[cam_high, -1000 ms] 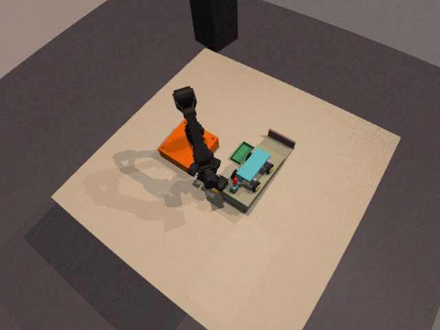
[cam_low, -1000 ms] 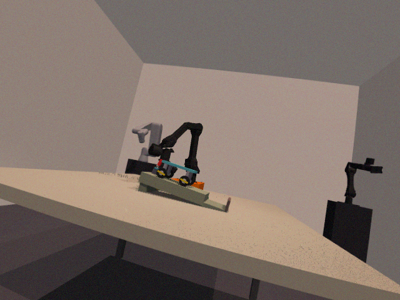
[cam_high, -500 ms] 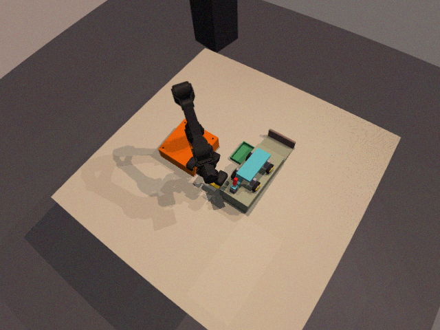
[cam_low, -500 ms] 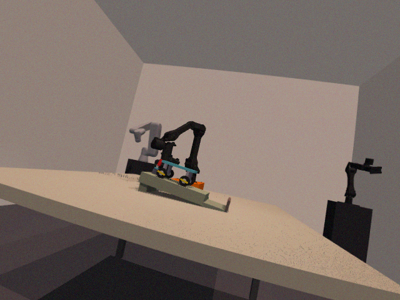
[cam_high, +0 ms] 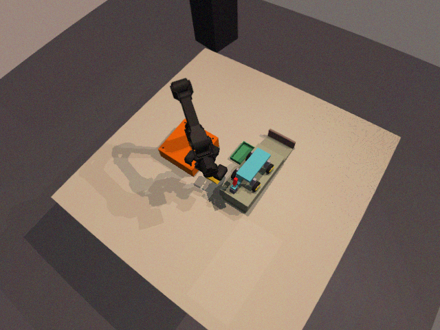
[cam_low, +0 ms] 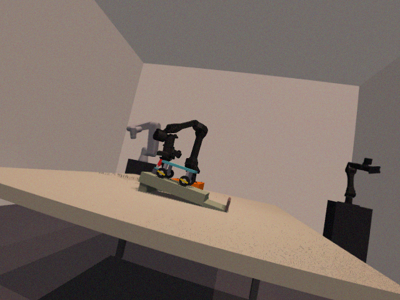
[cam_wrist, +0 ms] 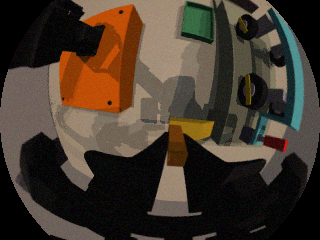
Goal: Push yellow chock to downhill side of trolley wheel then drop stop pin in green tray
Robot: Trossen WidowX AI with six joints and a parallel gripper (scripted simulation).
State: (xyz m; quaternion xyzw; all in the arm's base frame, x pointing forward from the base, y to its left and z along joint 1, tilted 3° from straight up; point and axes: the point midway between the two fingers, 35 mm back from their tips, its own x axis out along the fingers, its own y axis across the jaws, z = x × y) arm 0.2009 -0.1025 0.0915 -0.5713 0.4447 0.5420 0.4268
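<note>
My gripper tip is 13 cm short of the red-headed stop pin, 4 cm to the right of it and 2 cm below it. From my gripper tip the other things lie so: trolley (16 cm to the left, 13 cm ahead, 1 cm below); yellow chock (2 cm ahead, 1 cm to the left, 1 cm below); green tray (24 cm to the left, 13 cm below, 1 cm behind).
</note>
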